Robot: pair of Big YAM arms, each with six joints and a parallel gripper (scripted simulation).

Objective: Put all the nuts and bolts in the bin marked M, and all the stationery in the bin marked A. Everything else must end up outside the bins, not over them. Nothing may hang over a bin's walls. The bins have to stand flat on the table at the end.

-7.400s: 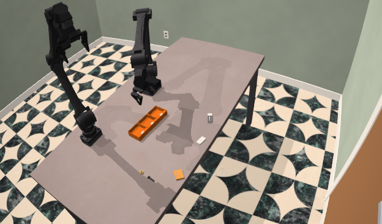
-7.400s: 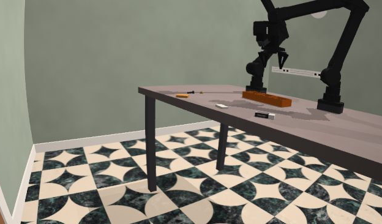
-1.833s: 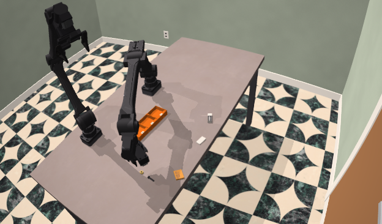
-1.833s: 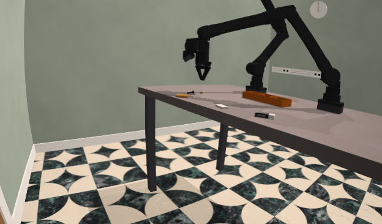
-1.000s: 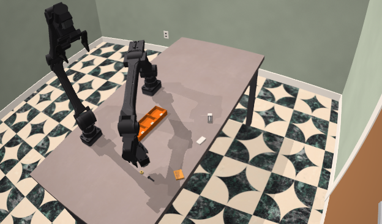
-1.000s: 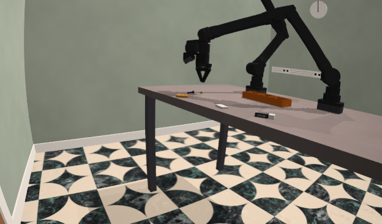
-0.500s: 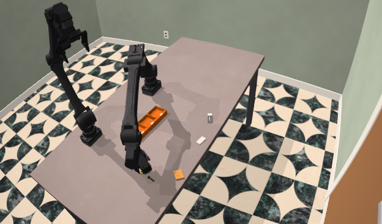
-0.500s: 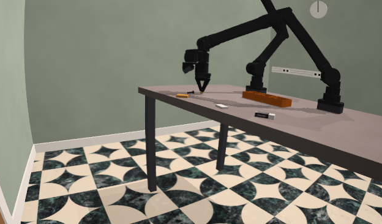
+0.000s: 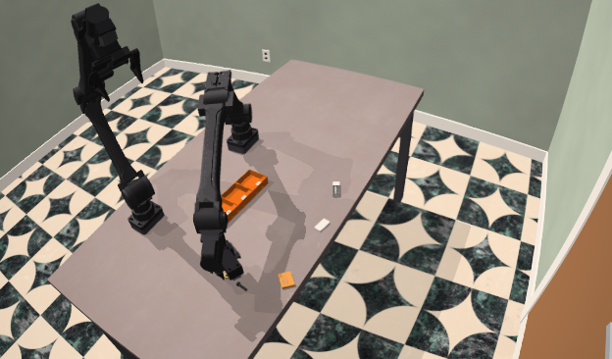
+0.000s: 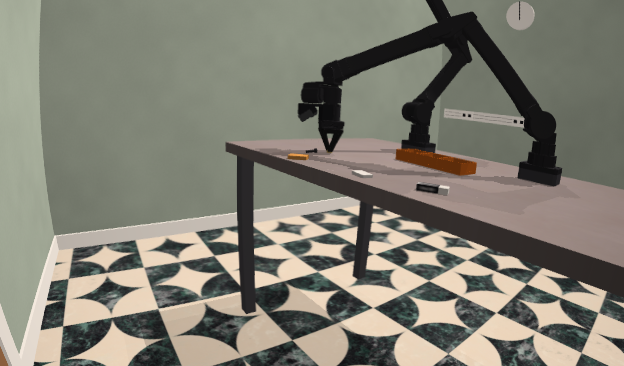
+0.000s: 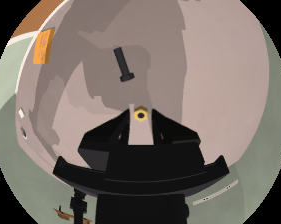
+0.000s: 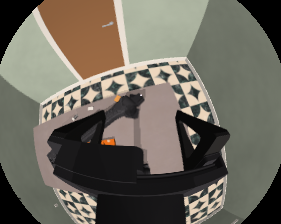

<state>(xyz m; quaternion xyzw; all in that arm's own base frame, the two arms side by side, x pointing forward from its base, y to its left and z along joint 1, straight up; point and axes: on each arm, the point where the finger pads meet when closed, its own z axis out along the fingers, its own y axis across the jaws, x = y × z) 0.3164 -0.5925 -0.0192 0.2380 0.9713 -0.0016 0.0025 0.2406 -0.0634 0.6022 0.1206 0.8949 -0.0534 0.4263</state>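
Now: left hand 10 mm above the brass nut. From my left hand the other things lie so: orange notepad 150 mm ahead, 100 mm to the left, 10 mm below; then black bolt 60 mm ahead, 10 mm below; then orange double bin 270 mm to the left, 200 mm behind.
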